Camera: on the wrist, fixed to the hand. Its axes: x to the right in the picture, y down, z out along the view.
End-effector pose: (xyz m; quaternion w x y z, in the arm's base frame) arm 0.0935 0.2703 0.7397 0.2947 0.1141 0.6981 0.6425
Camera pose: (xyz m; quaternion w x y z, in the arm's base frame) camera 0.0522 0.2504 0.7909 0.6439 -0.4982 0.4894 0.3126
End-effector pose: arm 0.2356 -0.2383 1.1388 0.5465 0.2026 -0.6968 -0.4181
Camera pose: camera 0.2793 -0.2276 1.1907 0.1262 0.5955 -0.2442 -0.7549
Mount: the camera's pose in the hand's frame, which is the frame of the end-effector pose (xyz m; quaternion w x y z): 0.0088 0.0555 -0.0396 0.6754 -0.1240 0.0505 -0.7252
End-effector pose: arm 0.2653 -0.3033 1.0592 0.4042 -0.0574 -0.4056 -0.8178
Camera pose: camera 0.3080 -0.3559 1.0708 0.3067 -0.2466 0.1938 0.8987
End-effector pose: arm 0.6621 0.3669 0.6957 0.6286 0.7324 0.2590 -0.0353
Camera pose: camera 0.6824 0.4029 0.7507 0.4767 0.2307 0.7422 -0.4106
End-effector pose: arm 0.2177 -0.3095 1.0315 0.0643 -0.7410 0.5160 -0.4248
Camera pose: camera 0.1517 -0.3286 1.0318 0.3826 0.8612 0.1329 0.3070
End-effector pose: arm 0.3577 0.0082 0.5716 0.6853 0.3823 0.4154 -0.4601
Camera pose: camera 0.4037 0.0571 0.5570 0.1556 -0.1048 0.6495 -0.7369
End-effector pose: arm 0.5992 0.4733 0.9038 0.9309 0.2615 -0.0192 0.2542
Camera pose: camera 0.5762 0.5378 0.8976 0.8465 0.0623 0.1922 -0.4926
